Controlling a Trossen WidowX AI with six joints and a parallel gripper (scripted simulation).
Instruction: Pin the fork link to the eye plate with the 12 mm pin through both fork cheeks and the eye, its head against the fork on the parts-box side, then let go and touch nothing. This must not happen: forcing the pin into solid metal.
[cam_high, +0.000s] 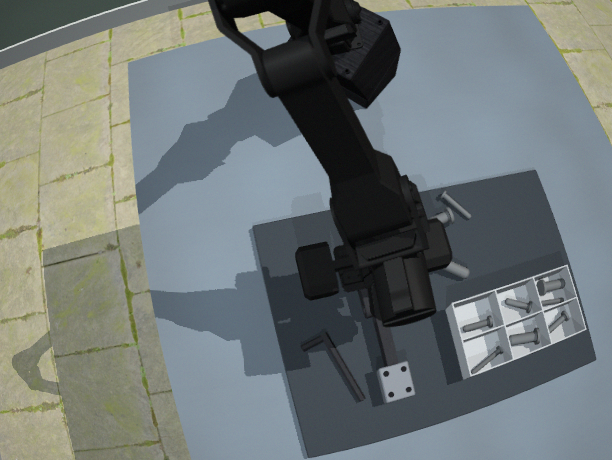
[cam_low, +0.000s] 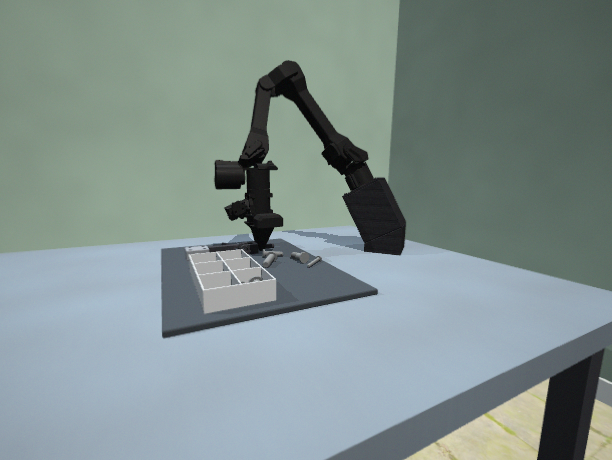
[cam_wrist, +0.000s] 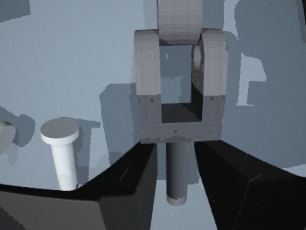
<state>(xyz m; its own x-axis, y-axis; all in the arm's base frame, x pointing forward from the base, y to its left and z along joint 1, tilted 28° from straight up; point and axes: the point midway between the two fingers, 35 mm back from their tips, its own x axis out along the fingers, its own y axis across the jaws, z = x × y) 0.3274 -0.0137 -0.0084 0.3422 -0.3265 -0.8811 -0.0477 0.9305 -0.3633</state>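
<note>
Now: the headed pin 60 mm to the left of my hand, 30 mm below it and 20 mm behind it. The rest, counted from my hand: dark L-shaped bar 90 mm ahead, 70 mm to the right, 40 mm below; eye plate bar 70 mm ahead, 30 mm below; base block 150 mm ahead, 20 mm below, 10 mm to the left.
</note>
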